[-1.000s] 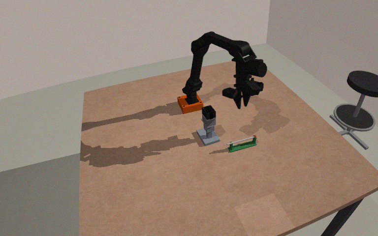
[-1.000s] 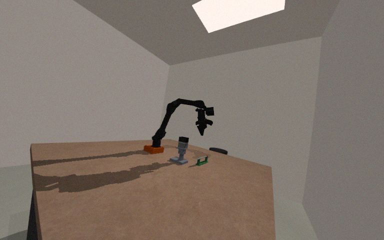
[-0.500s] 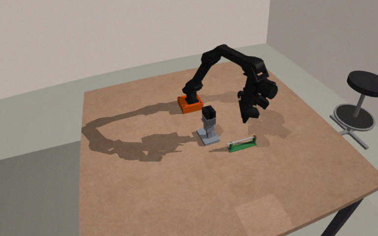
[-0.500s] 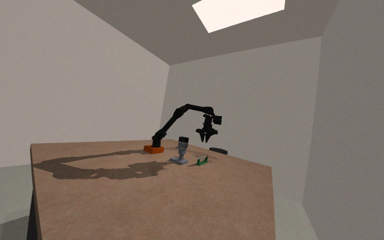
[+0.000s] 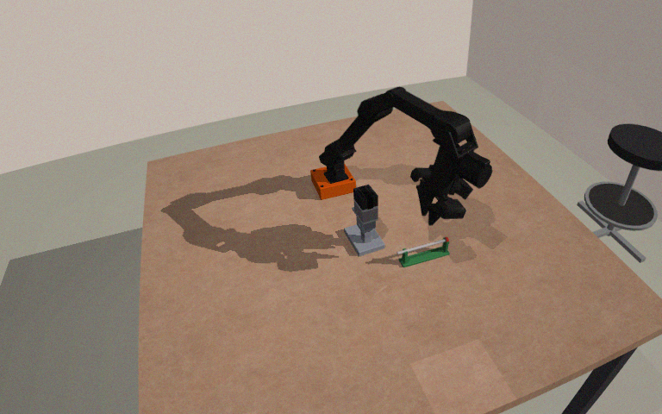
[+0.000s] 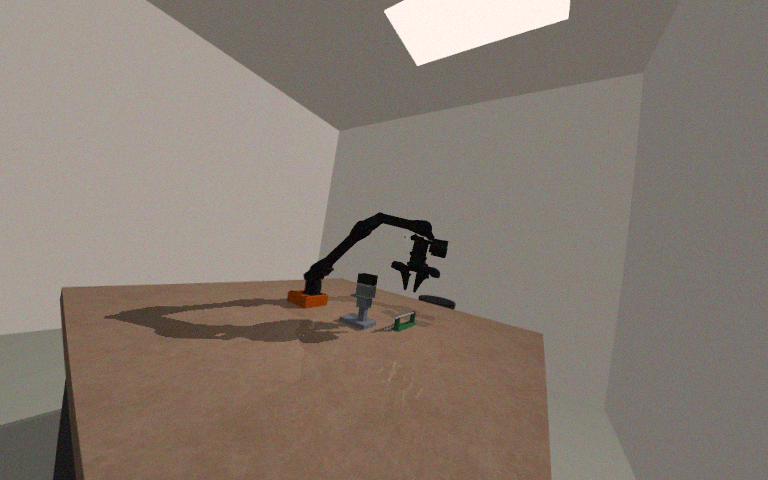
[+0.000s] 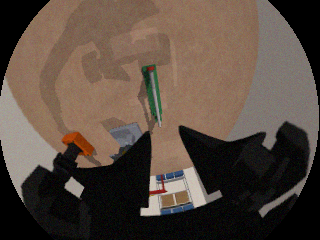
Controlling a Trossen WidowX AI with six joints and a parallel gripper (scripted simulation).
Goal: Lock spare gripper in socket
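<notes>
The green cradle lies 10 mm to the left of my gripper tip and 110 mm below it. The rest, counted from my gripper tip: spare gripper: 120 mm behind, 110 mm to the right, 10 mm below; then grey mount: 130 mm behind, 110 mm to the right, 90 mm below.
</notes>
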